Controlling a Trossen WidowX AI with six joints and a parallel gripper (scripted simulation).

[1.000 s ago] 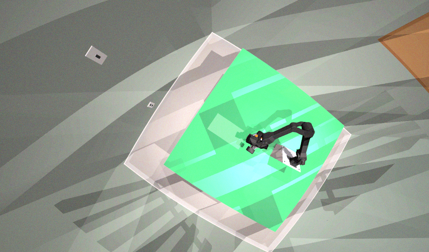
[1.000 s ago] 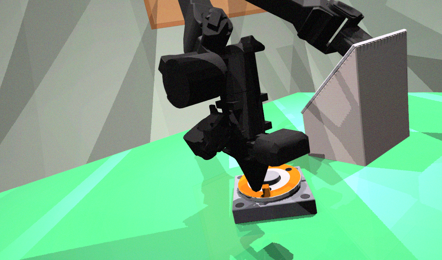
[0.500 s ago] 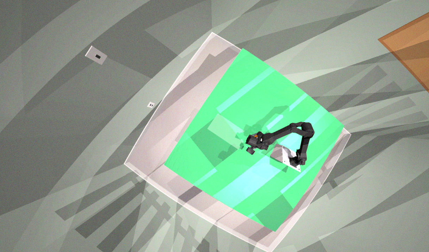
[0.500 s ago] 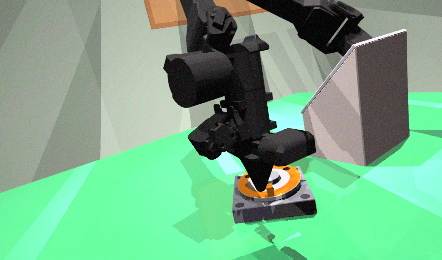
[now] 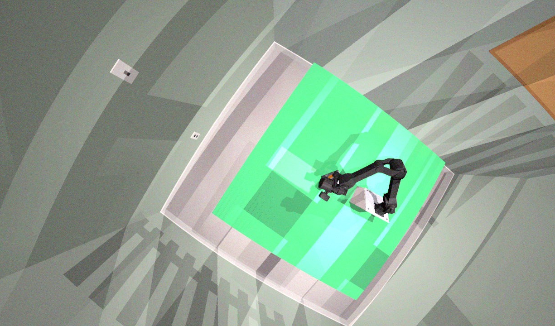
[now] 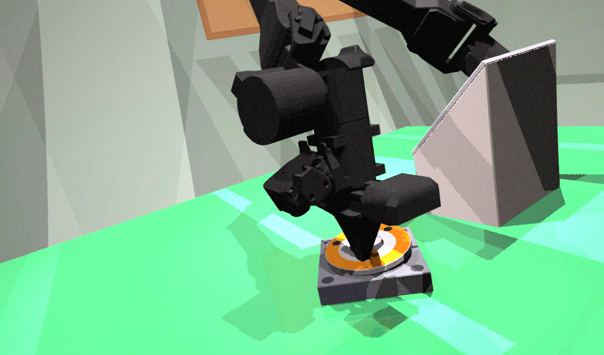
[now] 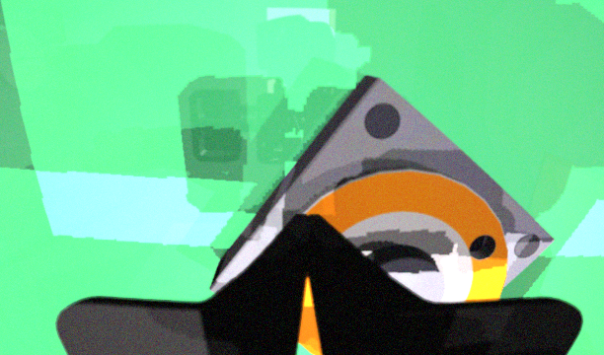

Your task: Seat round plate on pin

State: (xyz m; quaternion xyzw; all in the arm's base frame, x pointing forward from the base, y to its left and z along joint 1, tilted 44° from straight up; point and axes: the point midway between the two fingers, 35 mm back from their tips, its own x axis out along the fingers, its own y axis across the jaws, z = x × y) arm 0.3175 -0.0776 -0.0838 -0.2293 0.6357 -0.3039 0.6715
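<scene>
My gripper tip is now 30 mm past the round plate, 20 mm to the left of it and 10 mm above it. Also, from my gripper tip: square base (40 mm behind, 40 mm to the right, 20 mm below).
</scene>
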